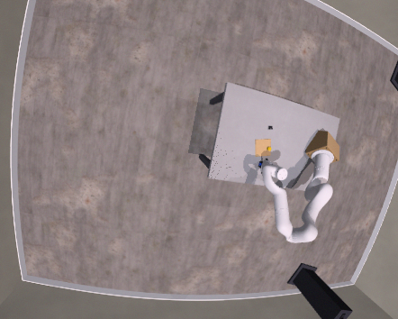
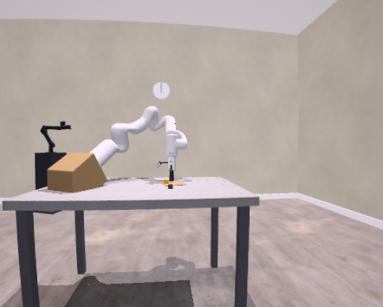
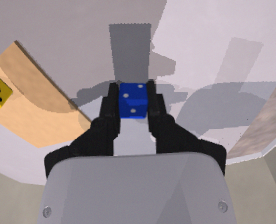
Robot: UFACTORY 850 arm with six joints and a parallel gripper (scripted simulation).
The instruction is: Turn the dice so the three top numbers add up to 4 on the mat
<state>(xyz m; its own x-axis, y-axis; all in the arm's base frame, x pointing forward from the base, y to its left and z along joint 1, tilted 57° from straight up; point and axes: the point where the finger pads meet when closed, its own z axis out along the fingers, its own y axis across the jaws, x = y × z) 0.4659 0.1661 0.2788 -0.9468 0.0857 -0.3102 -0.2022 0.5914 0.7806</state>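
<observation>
Now: hand 10 mm above the blue die. The rest, counted from my hand: yellow die (150 mm to the right, 10 mm below); tan mat (50 mm ahead, 130 mm to the right, 20 mm below); black die (80 mm ahead, 300 mm to the right, 10 mm below).
</observation>
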